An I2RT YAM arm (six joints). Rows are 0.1 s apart.
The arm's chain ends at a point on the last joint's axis. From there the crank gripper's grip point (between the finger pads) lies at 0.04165 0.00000 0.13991 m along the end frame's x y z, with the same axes.
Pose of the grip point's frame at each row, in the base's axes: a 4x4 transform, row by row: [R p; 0 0 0 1], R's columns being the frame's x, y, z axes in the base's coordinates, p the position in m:
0.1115, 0.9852, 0.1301, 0.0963; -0.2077, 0.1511, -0.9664, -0.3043; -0.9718, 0.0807, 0.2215, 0.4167; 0, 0, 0, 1
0.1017, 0.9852, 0.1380, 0.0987; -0.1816, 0.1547, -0.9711, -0.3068; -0.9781, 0.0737, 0.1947, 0.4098; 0, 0, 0, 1
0.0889, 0.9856, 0.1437, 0.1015; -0.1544, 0.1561, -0.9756, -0.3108; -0.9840, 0.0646, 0.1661, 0.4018; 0, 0, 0, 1
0.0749, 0.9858, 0.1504, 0.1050; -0.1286, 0.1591, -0.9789, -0.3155; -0.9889, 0.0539, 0.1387, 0.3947; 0, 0, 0, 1
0.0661, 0.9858, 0.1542, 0.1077; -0.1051, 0.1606, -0.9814, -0.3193; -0.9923, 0.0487, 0.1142, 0.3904; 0, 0, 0, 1
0.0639, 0.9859, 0.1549, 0.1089; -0.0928, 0.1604, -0.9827, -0.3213; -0.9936, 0.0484, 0.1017, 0.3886; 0, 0, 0, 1
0.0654, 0.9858, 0.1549, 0.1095; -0.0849, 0.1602, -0.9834, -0.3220; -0.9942, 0.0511, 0.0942, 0.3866; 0, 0, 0, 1
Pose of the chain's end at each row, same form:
0.1115, 0.9852, 0.1301, 0.0735; -0.2077, 0.1511, -0.9664, -0.1604; -0.9718, 0.0807, 0.2215, 0.4262; 0, 0, 0, 1
0.1017, 0.9852, 0.1380, 0.0752; -0.1816, 0.1547, -0.9711, -0.1634; -0.9781, 0.0737, 0.1947, 0.4233; 0, 0, 0, 1
0.0889, 0.9856, 0.1437, 0.0777; -0.1544, 0.1561, -0.9756, -0.1679; -0.9840, 0.0646, 0.1661, 0.4195; 0, 0, 0, 1
0.0749, 0.9858, 0.1504, 0.0808; -0.1286, 0.1591, -0.9789, -0.1732; -0.9889, 0.0539, 0.1387, 0.4165; 0, 0, 0, 1
0.0661, 0.9858, 0.1542, 0.0834; -0.1051, 0.1606, -0.9814, -0.1776; -0.9923, 0.0487, 0.1142, 0.4158; 0, 0, 0, 1
0.0639, 0.9859, 0.1549, 0.0846; -0.0928, 0.1604, -0.9827, -0.1799; -0.9936, 0.0484, 0.1017, 0.4158; 0, 0, 0, 1
0.0654, 0.9858, 0.1549, 0.0851; -0.0849, 0.1602, -0.9834, -0.1809; -0.9942, 0.0511, 0.0942, 0.4148; 0, 0, 0, 1

